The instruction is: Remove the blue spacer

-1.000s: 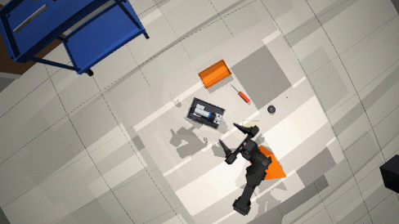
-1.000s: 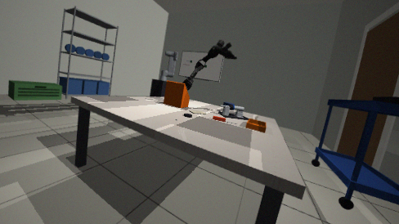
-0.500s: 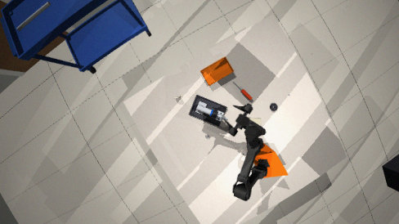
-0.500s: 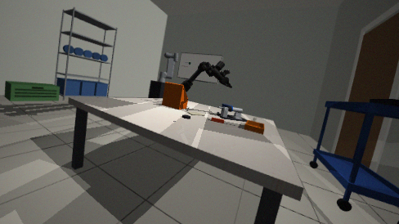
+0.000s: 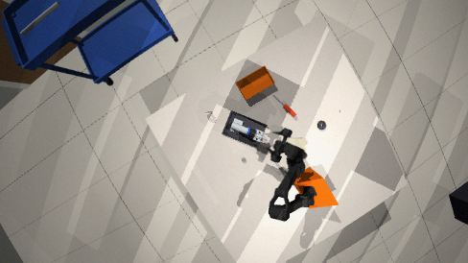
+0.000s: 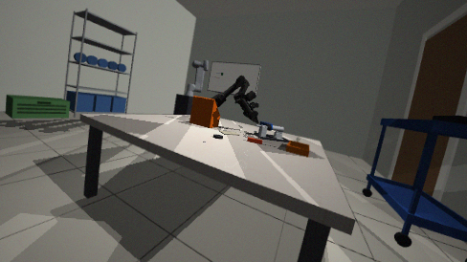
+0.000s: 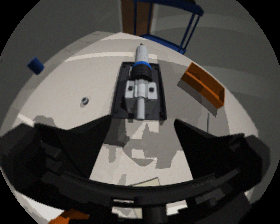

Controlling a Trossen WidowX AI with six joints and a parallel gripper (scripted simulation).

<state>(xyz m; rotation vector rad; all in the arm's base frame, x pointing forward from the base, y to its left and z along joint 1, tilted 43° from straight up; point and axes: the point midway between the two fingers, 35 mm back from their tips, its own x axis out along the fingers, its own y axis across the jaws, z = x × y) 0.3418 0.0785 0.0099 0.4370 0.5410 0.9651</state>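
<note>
My gripper tip is 70 mm to the right of the grey shaft, 70 mm short of it and 20 mm above it. Also, from my gripper tip: orange tray 320 mm ahead, 90 mm below, 80 mm to the right.
</note>
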